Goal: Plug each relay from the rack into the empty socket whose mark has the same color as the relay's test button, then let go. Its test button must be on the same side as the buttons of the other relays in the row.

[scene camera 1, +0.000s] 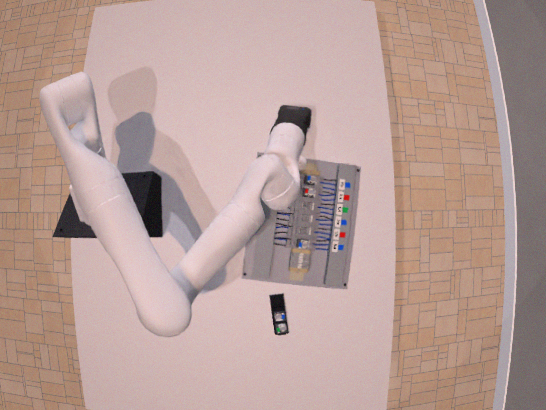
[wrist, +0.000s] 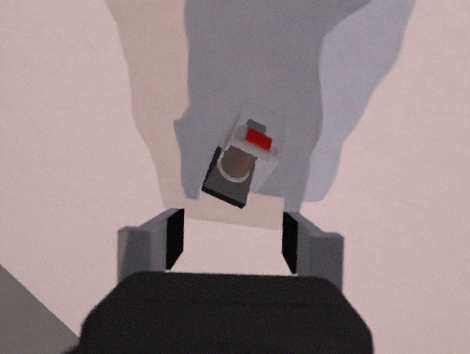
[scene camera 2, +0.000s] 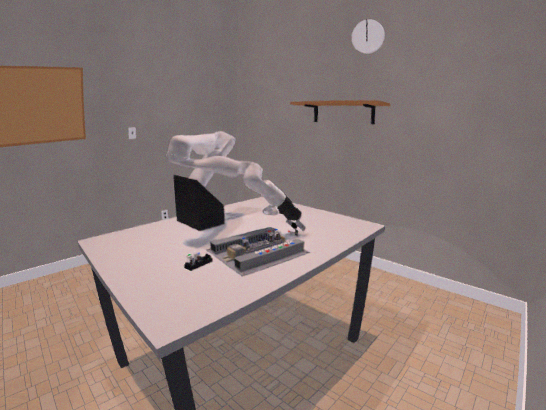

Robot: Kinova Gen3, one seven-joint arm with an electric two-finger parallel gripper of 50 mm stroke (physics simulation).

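Frame: origin at the arm's base, x ahead, y left, z up, level; centimetres.
Seen in the pictures: gripper, fingertip midpoint: (scene camera 1: 298,111) (wrist: 233,231) (scene camera 2: 300,228); arm's base, origin of the base link: (scene camera 2: 194,186).
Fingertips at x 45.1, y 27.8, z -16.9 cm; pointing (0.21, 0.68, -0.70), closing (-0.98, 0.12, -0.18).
Pixels of each thing's top centre, then the offset from my fingertips to it. "pt": a spot on its surface instead.
- loose relay, middle of its top: (wrist: 234,180) dx -0.6, dy -4.0, dz +0.3 cm
- black rack, middle of its top: (scene camera 1: 279,315) (scene camera 2: 198,258) dx -4.1, dy -51.6, dz -0.2 cm
- blue-button relay, middle of its top: (scene camera 1: 280,317) (scene camera 2: 197,252) dx -4.1, dy -51.6, dz +2.4 cm
- green-button relay, middle of its top: (scene camera 1: 281,329) (scene camera 2: 190,255) dx -3.6, dy -54.8, dz +2.4 cm
- long grey wire duct, surface spot: (scene camera 1: 352,220) pt dx +14.2, dy -27.5, dz -2.2 cm
- tan end block, middle of its top: (scene camera 1: 300,262) dx +0.5, dy -37.8, dz +2.2 cm
A loose relay (wrist: 239,161) with a red test button, clear case and dark base lies on the table just beyond my fingertips in the wrist view. My gripper (wrist: 233,231) (scene camera 2: 297,228) is open and empty, low over the table past the board's end; the arm hides its fingers in scene camera 1. The black rack (scene camera 1: 277,302) (scene camera 2: 190,266) holds a blue-button relay (scene camera 1: 280,317) and a green-button relay (scene camera 1: 281,328). On the grey board (scene camera 1: 259,267) (scene camera 2: 244,271), blue, red and blue-button relays stand in the row, buttons on the left; three empty sockets (scene camera 1: 305,218) between them face green, blue and red marks.
A long grey wire duct (scene camera 1: 352,220) with labels and colored marks runs along the board's right side. A tan end block (scene camera 1: 300,261) closes the row. The arm's forearm hangs over the board's upper left. The black arm base (scene camera 1: 150,205) (scene camera 2: 197,207) stands left of the board.
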